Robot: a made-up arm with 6 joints.
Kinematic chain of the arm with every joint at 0, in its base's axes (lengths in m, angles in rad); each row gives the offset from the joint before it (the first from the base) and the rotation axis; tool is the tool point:
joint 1: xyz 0 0 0.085 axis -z
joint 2: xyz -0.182 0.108 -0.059 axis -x
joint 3: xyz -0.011 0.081 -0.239 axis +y
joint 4: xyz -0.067 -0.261 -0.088 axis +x
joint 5: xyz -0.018 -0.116 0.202 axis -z
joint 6: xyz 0.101 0.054 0 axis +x
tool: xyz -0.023 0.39 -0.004
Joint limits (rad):
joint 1: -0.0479..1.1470
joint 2: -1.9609..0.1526
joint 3: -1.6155..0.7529
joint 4: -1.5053..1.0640
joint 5: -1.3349..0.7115
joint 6: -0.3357..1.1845
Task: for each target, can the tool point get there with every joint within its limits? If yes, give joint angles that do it. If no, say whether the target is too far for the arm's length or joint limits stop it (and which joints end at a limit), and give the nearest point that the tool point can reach.
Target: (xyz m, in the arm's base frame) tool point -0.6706 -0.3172 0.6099
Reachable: no: joint limits stop it (at a limit: joint 2, joint 3, joint 5) | nearest point -0.4991 -0.2361 0.2785 | short by 0.382 m
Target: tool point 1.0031 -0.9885 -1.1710
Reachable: no: too far | nearest point 0.0403 -0.3640 -0.4697 | short by 1.345 m
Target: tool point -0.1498 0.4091 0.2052
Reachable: yes | joints 0.9804 -0.1371 0.4568 -0.1266 -1.0425 0.4932
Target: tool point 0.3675 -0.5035 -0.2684
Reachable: no: joint limits stop it (at a limit: joint 1, joint 3, joint 5) | nearest point 0.1358 -0.3946 -0.2123 | short by 0.262 m
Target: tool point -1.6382 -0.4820 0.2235
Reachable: no: too far | nearest point -0.7480 -0.2201 -0.0301 | short by 0.962 m
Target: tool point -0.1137 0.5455 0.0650
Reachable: yes | joints 0.4067 -0.8973 -1.4158 -0.4611 -0.0528 0.4852
